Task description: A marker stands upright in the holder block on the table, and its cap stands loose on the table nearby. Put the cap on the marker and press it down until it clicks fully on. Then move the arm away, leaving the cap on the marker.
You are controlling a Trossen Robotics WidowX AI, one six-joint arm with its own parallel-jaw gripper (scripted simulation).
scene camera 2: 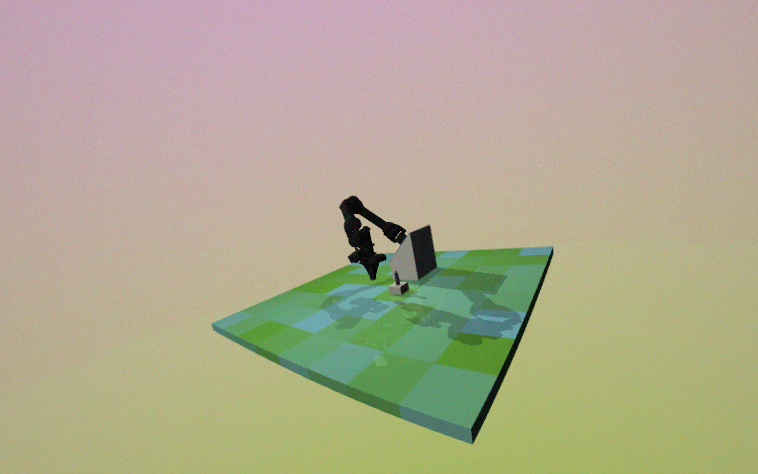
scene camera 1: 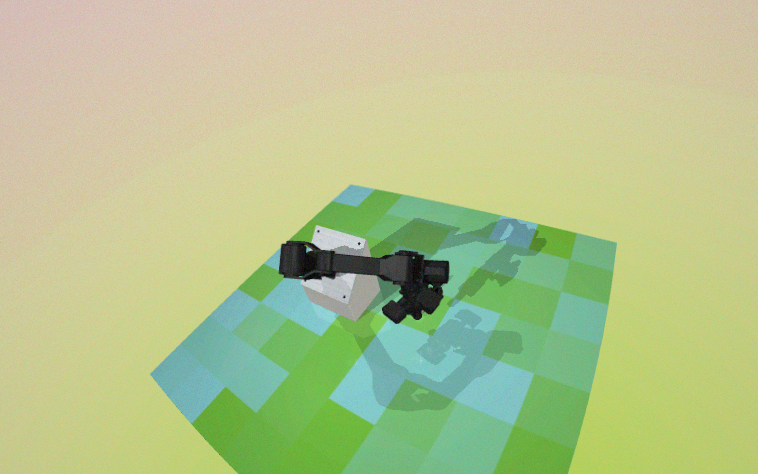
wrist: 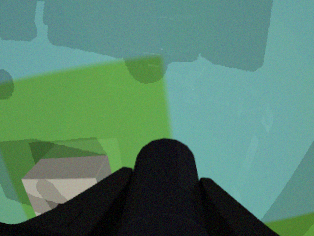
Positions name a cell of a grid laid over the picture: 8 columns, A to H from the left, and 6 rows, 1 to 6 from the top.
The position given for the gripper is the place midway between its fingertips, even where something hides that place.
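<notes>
Gripper (scene camera 1: E4), holding a dark cap. Wrist view: beige holder block (wrist: C5), gripper (wrist: E5).
</notes>
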